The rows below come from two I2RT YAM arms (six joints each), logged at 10 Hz.
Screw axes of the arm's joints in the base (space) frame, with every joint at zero. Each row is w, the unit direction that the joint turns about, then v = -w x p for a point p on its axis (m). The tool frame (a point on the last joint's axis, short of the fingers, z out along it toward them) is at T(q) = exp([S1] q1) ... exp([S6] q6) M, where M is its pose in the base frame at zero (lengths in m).
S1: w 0 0 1 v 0 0 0
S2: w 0 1 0 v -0.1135 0 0.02
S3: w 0 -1 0 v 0.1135 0 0.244
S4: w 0 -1 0 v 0.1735 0 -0.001
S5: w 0 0 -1 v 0 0.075 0
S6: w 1 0 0 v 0 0.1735 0
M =
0 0 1 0.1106
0 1 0 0
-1 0 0 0.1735
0 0 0 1
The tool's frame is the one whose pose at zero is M.
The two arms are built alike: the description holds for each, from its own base.
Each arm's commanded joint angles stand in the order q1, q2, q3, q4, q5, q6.
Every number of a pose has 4 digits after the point. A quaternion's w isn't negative.
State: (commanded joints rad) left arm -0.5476 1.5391 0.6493 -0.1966 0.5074 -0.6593; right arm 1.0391 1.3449 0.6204 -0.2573 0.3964 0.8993
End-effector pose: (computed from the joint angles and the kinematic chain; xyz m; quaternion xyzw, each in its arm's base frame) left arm 0.2142 -0.1509 0.1318 0.0076 0.9416 -0.3324 0.0529; right arm 0.1353 0.2029 0.1645 -0.0085 0.9399 0.1280 0.3164
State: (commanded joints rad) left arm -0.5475 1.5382 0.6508 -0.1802 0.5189 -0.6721; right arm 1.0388 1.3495 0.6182 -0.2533 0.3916 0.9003
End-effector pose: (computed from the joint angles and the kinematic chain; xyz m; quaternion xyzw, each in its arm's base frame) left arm 0.2156 -0.1521 0.1334 0.0055 0.9383 -0.3415 0.0550; right arm 0.1353 0.2031 0.1630 -0.0089 0.9407 0.1283 0.3139
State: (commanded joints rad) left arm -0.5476 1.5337 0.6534 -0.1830 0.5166 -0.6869; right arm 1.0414 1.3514 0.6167 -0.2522 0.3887 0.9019
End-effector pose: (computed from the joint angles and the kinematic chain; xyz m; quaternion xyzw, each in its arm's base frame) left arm 0.2158 -0.1522 0.1349 -0.0012 0.9381 -0.3421 0.0548; right arm 0.1346 0.2034 0.1622 -0.0100 0.9412 0.1289 0.3120
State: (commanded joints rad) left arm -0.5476 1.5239 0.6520 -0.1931 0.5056 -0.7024; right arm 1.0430 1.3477 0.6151 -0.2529 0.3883 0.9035
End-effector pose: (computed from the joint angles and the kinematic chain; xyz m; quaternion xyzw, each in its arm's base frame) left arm 0.2148 -0.1512 0.1363 -0.0101 0.9395 -0.3381 0.0548; right arm 0.1340 0.2031 0.1626 -0.0100 0.9411 0.1301 0.3120
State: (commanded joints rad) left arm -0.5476 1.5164 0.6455 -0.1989 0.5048 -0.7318; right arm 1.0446 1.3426 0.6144 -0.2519 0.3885 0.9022
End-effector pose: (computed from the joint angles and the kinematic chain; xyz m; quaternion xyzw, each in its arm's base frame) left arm 0.2129 -0.1500 0.1361 -0.0246 0.9398 -0.3374 0.0481; right arm 0.1335 0.2030 0.1636 -0.0107 0.9403 0.1323 0.3133
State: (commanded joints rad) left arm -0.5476 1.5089 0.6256 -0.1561 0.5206 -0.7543; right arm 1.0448 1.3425 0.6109 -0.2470 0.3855 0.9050
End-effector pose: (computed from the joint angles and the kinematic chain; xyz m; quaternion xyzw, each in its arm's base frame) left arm 0.2116 -0.1498 0.1353 -0.0290 0.9344 -0.3513 0.0514; right arm 0.1333 0.2029 0.1629 -0.0098 0.9404 0.1342 0.3124
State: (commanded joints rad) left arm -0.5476 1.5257 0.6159 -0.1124 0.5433 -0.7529; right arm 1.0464 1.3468 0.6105 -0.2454 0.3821 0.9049
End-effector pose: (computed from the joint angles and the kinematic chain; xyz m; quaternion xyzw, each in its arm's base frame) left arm 0.2127 -0.1513 0.1315 -0.0227 0.9299 -0.3635 0.0513; right arm 0.1330 0.2034 0.1618 -0.0114 0.9411 0.1341 0.3103
